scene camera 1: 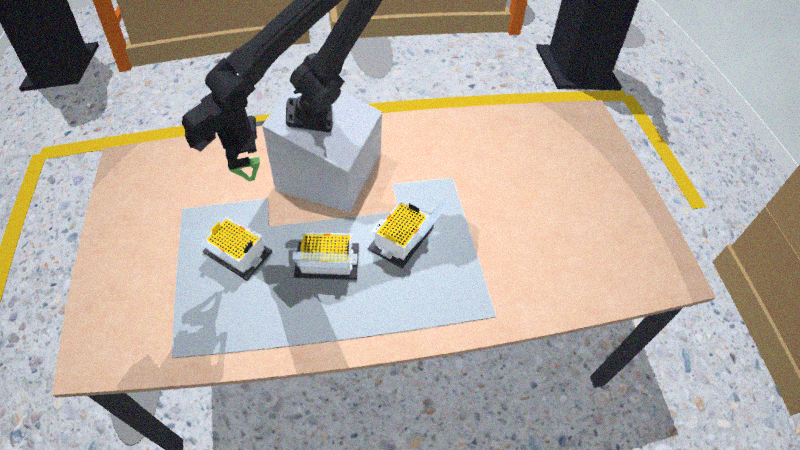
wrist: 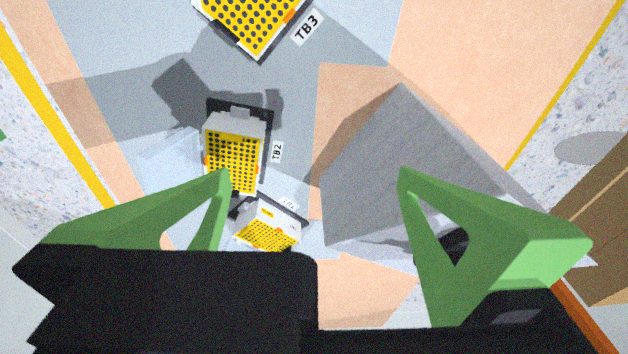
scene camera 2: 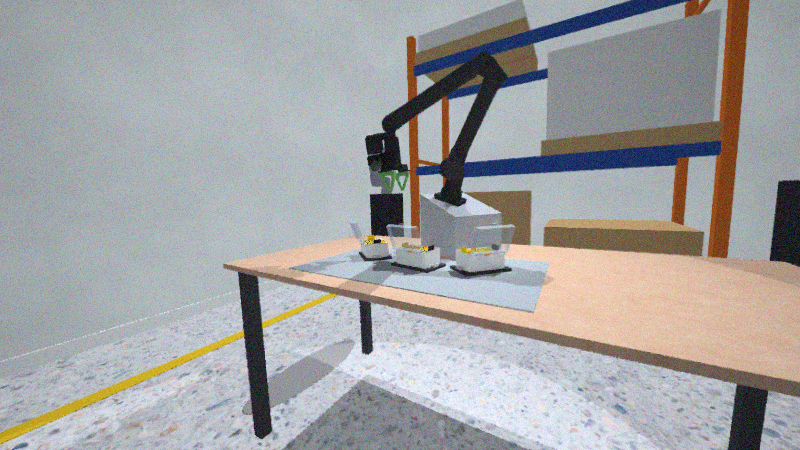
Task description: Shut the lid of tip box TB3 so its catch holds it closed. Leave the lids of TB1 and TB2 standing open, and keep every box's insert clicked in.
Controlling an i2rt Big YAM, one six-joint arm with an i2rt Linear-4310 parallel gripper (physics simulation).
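Frame: origin at the arm's base, x left, y up, z ahead, level; millimetres.
Where they show: gripper, fingertip midpoint: (scene camera 1: 250, 164) (wrist: 314, 176) (scene camera 2: 397, 191); arm's base, origin of the base link: (scene camera 1: 308, 116) (scene camera 2: 449, 200).
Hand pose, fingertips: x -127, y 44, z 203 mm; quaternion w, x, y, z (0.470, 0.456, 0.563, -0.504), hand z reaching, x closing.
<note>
Each offset is from my fingertips to the top centre of the thing. "pt": to the spot under its first point. Level surfaces: height alone.
Tip box TB3 {dx -79, dy -182, dz +58 mm} (scene camera 1: 233, 241) (scene camera 2: 375, 250) (wrist: 252, 22) stands at the left of the row in both scene views, its upper part cut off in the wrist view. Its clear lid {pt dx -80, dy -145, dz +153 mm} (scene camera 2: 356, 231) stands open. TB2 {pt dx +155, dy -182, dz +168 mm} (scene camera 1: 325, 267) (scene camera 2: 418, 258) (wrist: 232, 162) is in the middle, with its clear lid (scene camera 2: 402, 236) (wrist: 167, 160) open. TB1 {dx +339, dy -190, dz +37 mm} (scene camera 1: 400, 226) (scene camera 2: 480, 261) (wrist: 280, 220) is at the right, with its lid {pt dx +412, dy -141, dz +94 mm} (scene camera 2: 495, 236) open. Yellow inserts sit in the boxes; their clicks are too small to judge. My gripper (scene camera 1: 246, 170) (scene camera 2: 396, 187) (wrist: 314, 176) is open and empty, high above the table, behind TB3.
The grey base block (scene camera 1: 313, 173) (scene camera 2: 475, 229) (wrist: 375, 165) carries the arm behind the row of boxes. The boxes stand on dark bases on a grey-blue mat {dy -256 mm} (scene camera 1: 391, 299) (scene camera 2: 503, 295), which lies on the wooden table {dy -260 mm} (scene camera 1: 559, 223) (scene camera 2: 643, 302).
</note>
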